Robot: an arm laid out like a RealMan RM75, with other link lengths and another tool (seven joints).
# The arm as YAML. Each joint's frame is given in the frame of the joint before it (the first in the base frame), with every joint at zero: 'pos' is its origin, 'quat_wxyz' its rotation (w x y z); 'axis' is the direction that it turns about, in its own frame. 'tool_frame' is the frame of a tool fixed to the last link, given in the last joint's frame.
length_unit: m
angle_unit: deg
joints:
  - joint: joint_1
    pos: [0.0, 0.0, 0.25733]
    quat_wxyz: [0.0, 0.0, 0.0, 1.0]
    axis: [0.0, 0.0, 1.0]
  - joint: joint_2
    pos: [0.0, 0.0, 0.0]
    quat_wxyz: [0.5, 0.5, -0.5, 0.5]
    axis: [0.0, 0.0, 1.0]
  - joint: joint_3
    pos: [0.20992, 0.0, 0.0]
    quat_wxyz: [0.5, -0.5, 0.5, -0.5]
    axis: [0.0, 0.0, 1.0]
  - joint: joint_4
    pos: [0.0, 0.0, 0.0]
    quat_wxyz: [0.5, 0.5, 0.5, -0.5]
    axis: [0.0, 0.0, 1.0]
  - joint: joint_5
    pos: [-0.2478, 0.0, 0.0]
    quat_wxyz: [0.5, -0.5, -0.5, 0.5]
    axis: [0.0, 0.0, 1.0]
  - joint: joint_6
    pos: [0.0, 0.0, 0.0]
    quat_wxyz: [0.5, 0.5, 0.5, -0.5]
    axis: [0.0, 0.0, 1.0]
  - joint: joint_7
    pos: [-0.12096, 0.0, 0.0]
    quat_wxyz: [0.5, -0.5, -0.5, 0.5]
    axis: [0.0, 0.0, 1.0]
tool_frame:
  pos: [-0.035, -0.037, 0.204]
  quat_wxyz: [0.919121, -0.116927, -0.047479, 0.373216]
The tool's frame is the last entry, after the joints.
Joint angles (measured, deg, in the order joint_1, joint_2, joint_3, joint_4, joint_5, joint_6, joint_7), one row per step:
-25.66 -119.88 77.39 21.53 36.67 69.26 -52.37
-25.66 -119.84 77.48 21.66 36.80 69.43 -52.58
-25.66 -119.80 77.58 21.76 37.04 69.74 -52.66
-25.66 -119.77 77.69 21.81 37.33 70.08 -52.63
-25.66 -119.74 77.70 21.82 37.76 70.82 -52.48
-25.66 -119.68 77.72 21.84 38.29 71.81 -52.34
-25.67 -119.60 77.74 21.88 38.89 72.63 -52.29
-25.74 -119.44 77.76 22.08 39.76 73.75 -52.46
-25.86 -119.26 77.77 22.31 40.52 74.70 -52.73
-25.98 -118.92 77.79 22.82 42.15 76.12 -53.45
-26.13 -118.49 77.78 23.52 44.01 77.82 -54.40
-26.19 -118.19 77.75 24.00 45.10 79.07 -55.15
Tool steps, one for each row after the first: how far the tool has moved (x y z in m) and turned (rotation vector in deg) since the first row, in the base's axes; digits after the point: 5 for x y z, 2 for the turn. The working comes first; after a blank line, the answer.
Tool pose at each row, in the base's axes (x y z in m, rotation vector in deg; the steps are taken from these numbers as rounded here):
-0.10187 0.48291 -0.03694 2.75 114.30 90.91
-0.10029 0.48205 -0.03694 2.90 114.27 90.54
-0.09822 0.48035 -0.03749 3.34 114.28 90.08
-0.09622 0.47826 -0.03862 3.89 114.36 89.60
-0.09294 0.47471 -0.03932 4.81 114.24 88.95
-0.08870 0.47004 -0.03989 5.95 114.05 88.06
-0.08514 0.46580 -0.04090 6.97 114.01 87.18
-0.07941 0.46016 -0.04156 8.35 113.88 85.81
-0.07411 0.45548 -0.04171 9.52 113.75 84.55
-0.06641 0.44718 -0.04340 11.37 113.92 82.19
-0.05753 0.43731 -0.04447 13.46 114.03 79.36
-0.05190 0.43057 -0.04399 14.62 113.93 77.48

0.00158 -0.00086 0.00000 -0.17 -0.09 -0.29
0.00365 -0.00256 -0.00055 -0.34 -0.05 -0.77
0.00565 -0.00465 -0.00168 -0.53 0.09 -1.29
0.00893 -0.00820 -0.00238 -0.64 0.20 -2.18
0.01317 -0.01287 -0.00295 -0.82 0.29 -3.34
0.01673 -0.01711 -0.00396 -1.09 0.44 -4.38
0.02246 -0.02275 -0.00462 -1.52 0.54 -5.89
0.02776 -0.02743 -0.00477 -1.93 0.59 -7.24
0.03546 -0.03573 -0.00646 -2.98 0.85 -9.39
0.04434 -0.04560 -0.00753 -4.23 1.08 -11.93
0.04997 -0.05234 -0.00705 -5.05 1.02 -13.56

